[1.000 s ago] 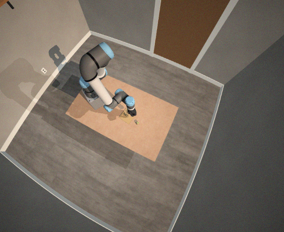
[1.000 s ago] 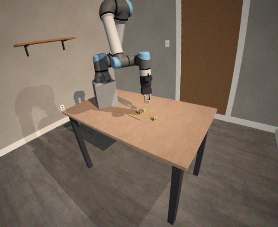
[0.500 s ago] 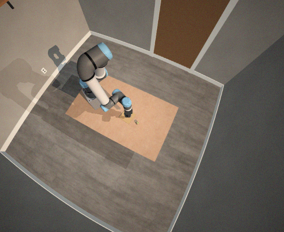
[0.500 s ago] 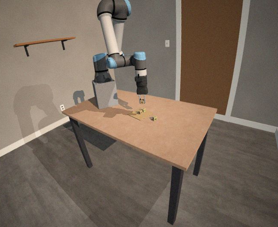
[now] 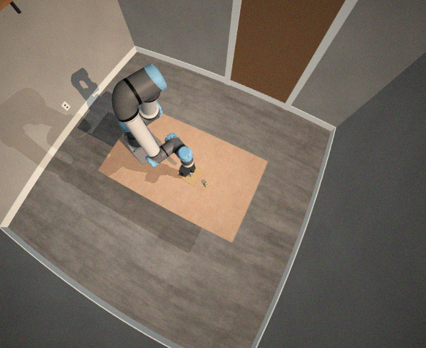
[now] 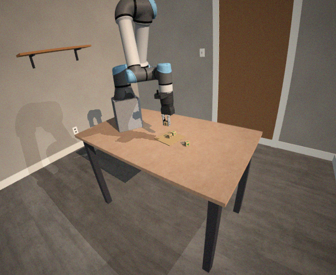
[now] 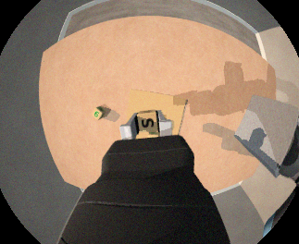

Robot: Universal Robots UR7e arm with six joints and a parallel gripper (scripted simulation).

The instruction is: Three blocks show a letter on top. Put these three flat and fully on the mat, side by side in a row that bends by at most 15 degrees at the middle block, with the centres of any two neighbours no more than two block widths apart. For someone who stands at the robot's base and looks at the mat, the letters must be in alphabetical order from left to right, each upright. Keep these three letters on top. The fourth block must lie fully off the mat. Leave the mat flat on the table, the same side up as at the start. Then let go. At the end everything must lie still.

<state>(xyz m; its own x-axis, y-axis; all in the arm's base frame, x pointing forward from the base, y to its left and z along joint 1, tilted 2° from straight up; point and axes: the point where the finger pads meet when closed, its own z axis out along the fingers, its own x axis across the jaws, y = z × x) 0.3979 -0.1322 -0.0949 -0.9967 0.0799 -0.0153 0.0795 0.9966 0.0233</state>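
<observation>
The tan mat is 12 cm below my hand and 3 cm to the left of it.
</observation>
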